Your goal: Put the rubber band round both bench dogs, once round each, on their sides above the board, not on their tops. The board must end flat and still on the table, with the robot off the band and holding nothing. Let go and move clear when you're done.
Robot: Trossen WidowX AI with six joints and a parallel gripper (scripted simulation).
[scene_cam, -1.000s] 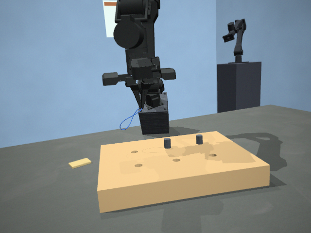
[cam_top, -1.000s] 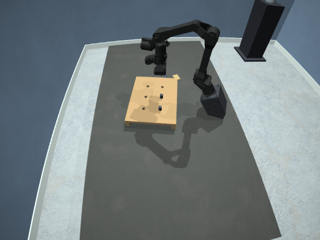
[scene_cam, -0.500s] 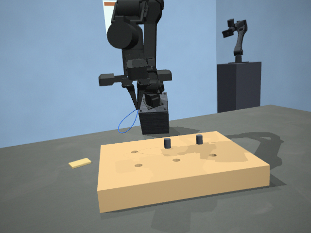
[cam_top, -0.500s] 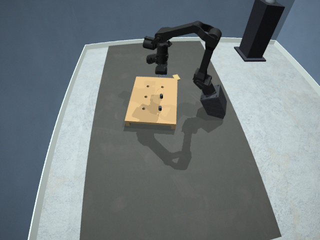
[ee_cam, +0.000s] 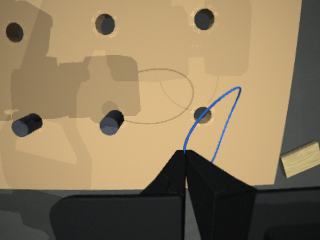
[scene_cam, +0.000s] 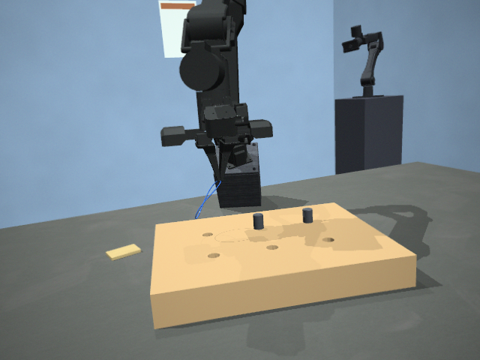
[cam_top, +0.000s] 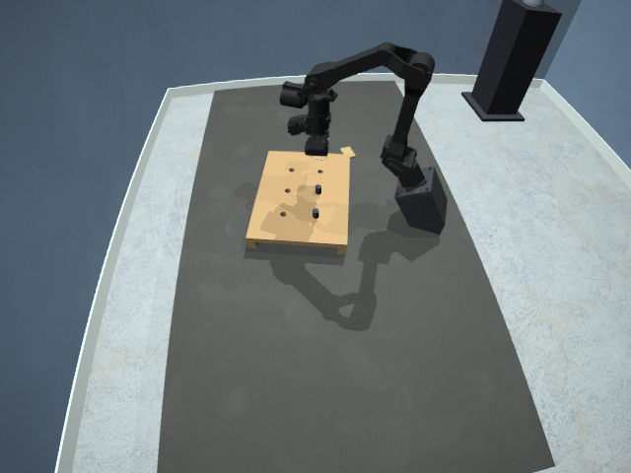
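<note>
Right now my hand is 150 mm above the tan wooden board, 60 mm short of it and 50 mm to the right of it. Round my hand: small tan block (180 mm below, 170 mm to the right, 130 mm behind).
</note>
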